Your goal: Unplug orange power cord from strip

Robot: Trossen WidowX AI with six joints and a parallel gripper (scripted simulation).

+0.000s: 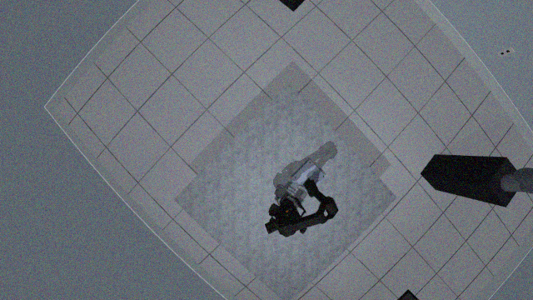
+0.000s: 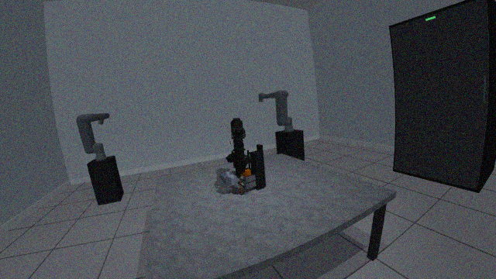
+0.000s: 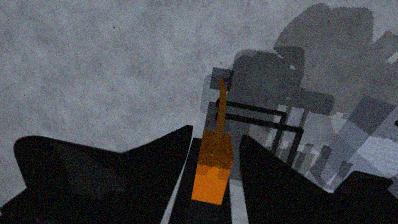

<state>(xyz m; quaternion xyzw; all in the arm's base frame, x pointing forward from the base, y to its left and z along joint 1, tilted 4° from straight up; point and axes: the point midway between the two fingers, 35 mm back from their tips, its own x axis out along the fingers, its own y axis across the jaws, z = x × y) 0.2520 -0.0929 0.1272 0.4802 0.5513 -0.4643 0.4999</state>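
My gripper tip is 5 cm to the right of the orange plug, 1 cm past it and 1 cm above it.
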